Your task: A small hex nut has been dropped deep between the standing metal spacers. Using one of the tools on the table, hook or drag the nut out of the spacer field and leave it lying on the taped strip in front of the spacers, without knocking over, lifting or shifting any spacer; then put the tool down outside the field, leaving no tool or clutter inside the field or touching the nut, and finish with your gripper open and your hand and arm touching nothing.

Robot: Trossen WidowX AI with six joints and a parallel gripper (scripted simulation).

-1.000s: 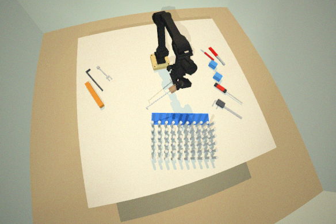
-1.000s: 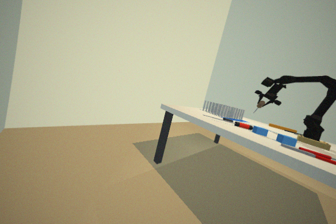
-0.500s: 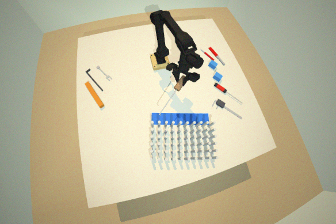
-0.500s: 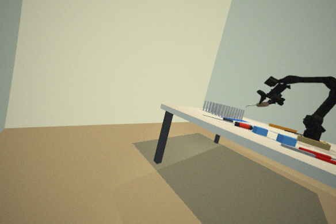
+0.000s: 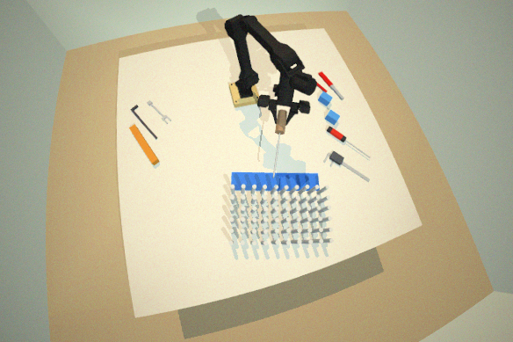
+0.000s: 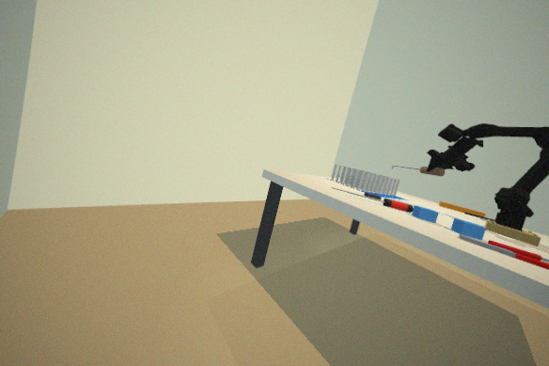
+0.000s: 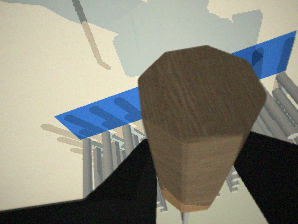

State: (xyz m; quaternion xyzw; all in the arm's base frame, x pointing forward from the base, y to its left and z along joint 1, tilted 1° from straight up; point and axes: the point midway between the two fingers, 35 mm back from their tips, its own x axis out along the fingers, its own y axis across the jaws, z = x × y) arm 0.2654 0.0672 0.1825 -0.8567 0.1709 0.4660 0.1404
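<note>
The blue taped strip is 170 mm ahead of my gripper tip, 40 mm to the right of it and 190 mm below it. From my gripper tip the other things lie so: wooden-handled hook tool: 90 mm ahead, 40 mm to the right; then orange bar: 130 mm behind, 570 mm to the right, 170 mm below; then grey forked tool: 300 mm behind, 490 mm to the right, 180 mm below.
</note>
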